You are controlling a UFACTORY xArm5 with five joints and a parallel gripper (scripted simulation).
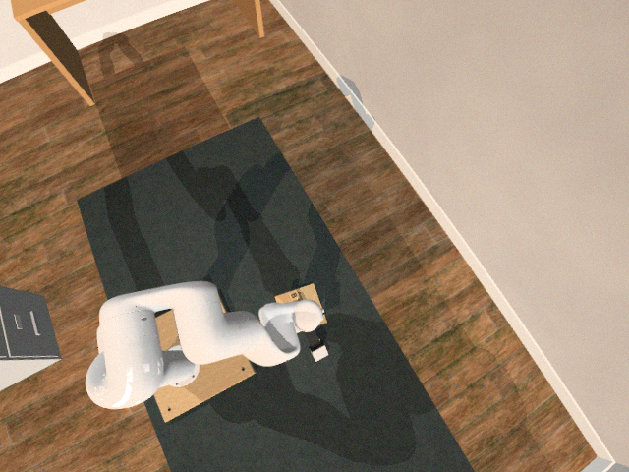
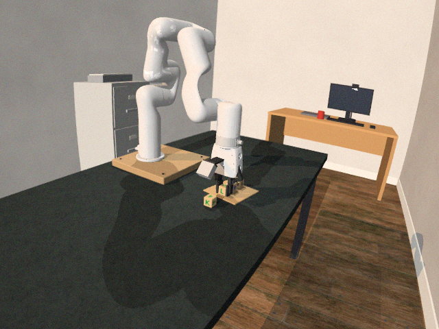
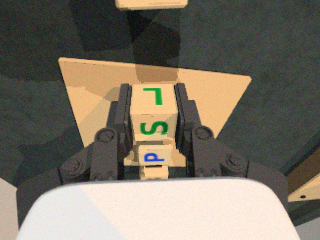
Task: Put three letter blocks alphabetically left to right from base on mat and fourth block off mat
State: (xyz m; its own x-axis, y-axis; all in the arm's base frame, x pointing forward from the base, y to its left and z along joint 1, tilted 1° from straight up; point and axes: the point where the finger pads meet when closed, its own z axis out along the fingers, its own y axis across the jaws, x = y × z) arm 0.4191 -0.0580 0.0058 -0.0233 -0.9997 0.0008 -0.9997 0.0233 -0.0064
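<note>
Now: hand 1 cm above the green-lettered block. The rest, counted from my hand: tan mat: 5 cm to the left, 3 cm below.
</note>
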